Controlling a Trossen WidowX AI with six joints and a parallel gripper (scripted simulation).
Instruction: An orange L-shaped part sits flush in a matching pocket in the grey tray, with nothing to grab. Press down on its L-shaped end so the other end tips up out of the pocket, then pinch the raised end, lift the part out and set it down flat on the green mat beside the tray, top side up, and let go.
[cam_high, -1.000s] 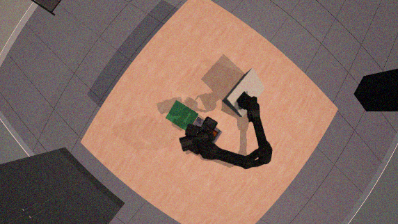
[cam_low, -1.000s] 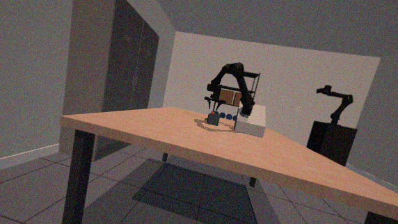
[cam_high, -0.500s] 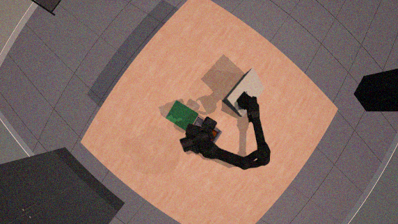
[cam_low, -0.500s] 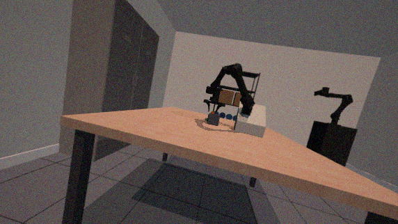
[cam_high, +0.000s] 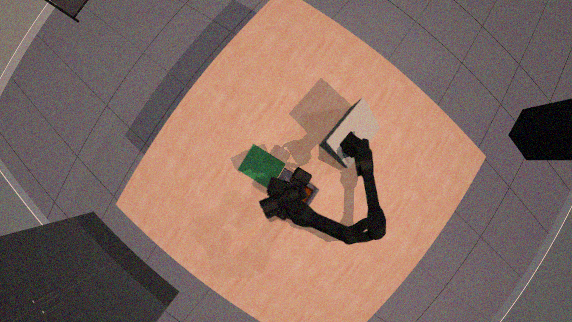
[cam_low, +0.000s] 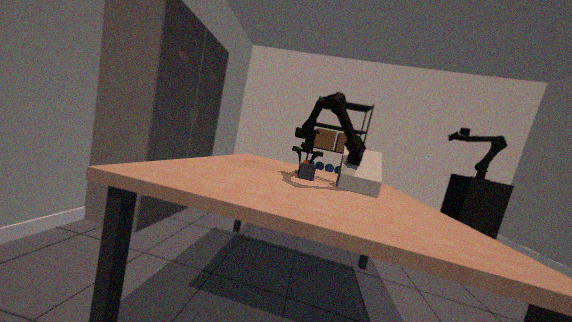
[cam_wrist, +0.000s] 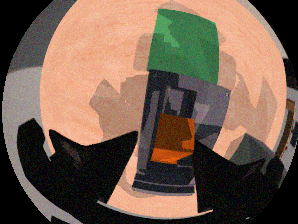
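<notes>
My gripper tip is 1 cm short of the green mat, 15 cm to the left of it and 8 cm above it. Round my gripper tip: orange L-shaped part 3 cm behind, 3 cm to the left, 3 cm below.
</notes>
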